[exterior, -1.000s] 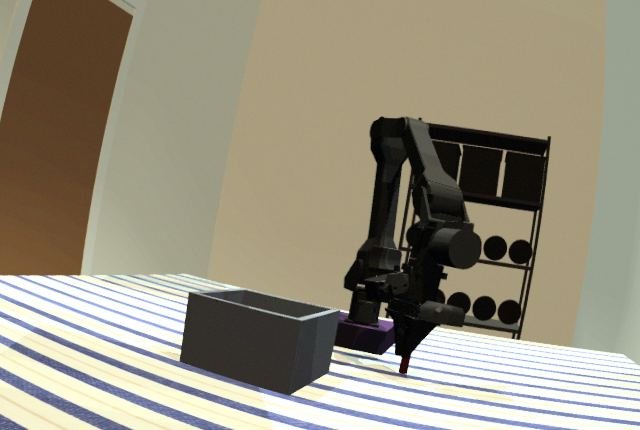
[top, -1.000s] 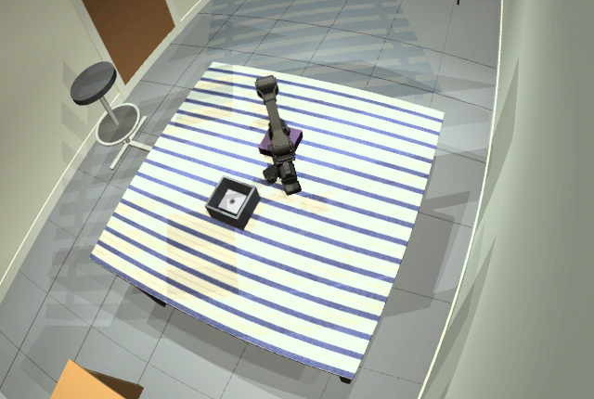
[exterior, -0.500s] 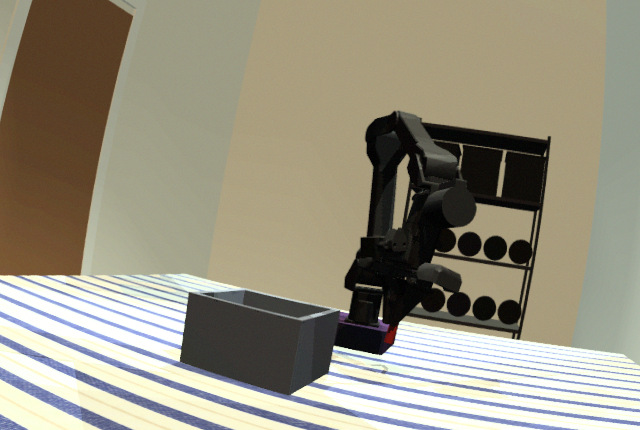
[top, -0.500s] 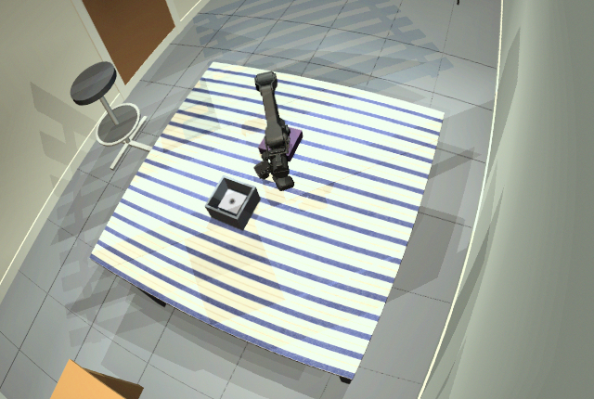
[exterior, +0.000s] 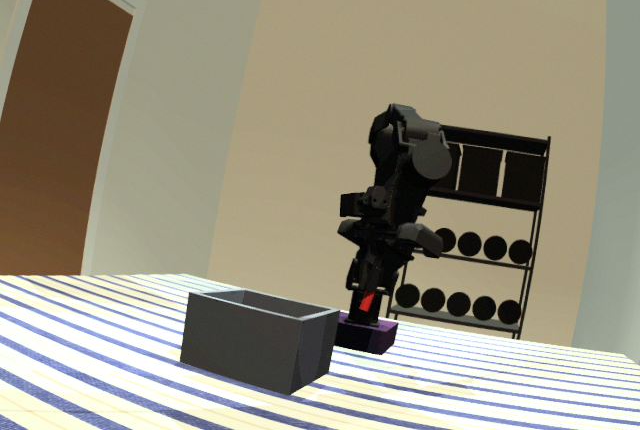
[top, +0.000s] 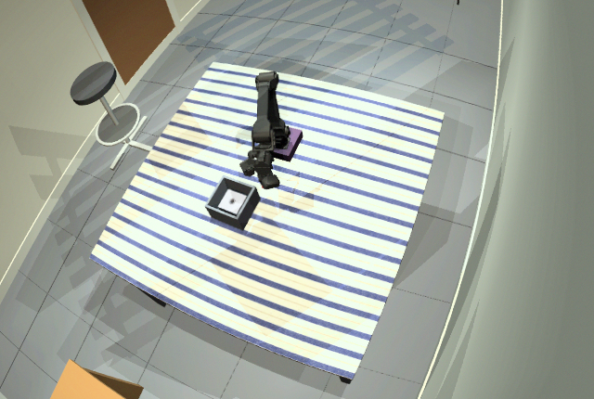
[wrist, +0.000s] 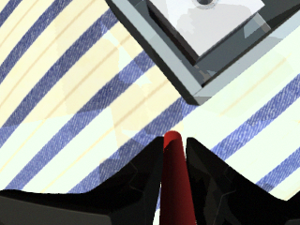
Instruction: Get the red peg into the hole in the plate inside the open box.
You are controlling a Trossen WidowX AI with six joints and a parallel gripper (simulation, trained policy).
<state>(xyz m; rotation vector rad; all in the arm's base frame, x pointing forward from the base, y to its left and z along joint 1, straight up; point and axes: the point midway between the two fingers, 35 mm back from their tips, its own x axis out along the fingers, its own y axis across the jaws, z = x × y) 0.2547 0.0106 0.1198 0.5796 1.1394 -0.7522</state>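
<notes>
The grey box is 12 cm to the right of my gripper tip, 11 cm below it and 6 cm ahead of it. From my gripper tip the other things lie so: red peg 1 cm to the left, 1 cm behind, 1 cm above.
</notes>
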